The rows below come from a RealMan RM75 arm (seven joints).
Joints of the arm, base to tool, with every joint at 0 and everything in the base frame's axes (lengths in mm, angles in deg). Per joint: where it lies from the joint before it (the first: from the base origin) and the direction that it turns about. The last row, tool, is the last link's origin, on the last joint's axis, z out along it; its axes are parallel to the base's.
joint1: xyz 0.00 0.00 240.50 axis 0 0 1
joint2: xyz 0.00 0.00 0.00 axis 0 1 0
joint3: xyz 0.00 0.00 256.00 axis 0 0 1
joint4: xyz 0.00 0.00 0.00 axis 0 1 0
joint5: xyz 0.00 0.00 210.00 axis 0 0 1
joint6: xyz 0.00 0.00 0.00 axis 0 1 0
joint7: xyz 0.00 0.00 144.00 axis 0 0 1
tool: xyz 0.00 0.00 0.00
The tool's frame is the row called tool.
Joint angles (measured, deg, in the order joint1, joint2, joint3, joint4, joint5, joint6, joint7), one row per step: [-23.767 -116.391 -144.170 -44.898 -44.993 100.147 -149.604]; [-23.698 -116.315 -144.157 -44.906 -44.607 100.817 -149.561]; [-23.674 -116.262 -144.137 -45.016 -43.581 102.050 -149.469]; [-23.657 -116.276 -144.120 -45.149 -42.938 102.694 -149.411]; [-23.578 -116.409 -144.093 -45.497 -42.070 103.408 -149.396]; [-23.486 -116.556 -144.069 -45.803 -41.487 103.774 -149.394]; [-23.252 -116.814 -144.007 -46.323 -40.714 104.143 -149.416]
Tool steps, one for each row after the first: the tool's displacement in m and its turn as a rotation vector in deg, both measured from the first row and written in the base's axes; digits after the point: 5 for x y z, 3 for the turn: [-0.00023 -0.00216 0.00030 -0.729 -0.041 -0.048]; [-0.00043 -0.00597 0.00045 -2.252 0.093 -0.219]; [-0.00058 -0.00806 0.00043 -3.095 0.252 -0.322]; [-0.00081 -0.01074 0.00015 -4.079 0.558 -0.391]; [-0.00109 -0.01247 -0.00023 -4.641 0.828 -0.403]; [-0.00186 -0.01506 -0.00087 -5.285 1.279 -0.327]
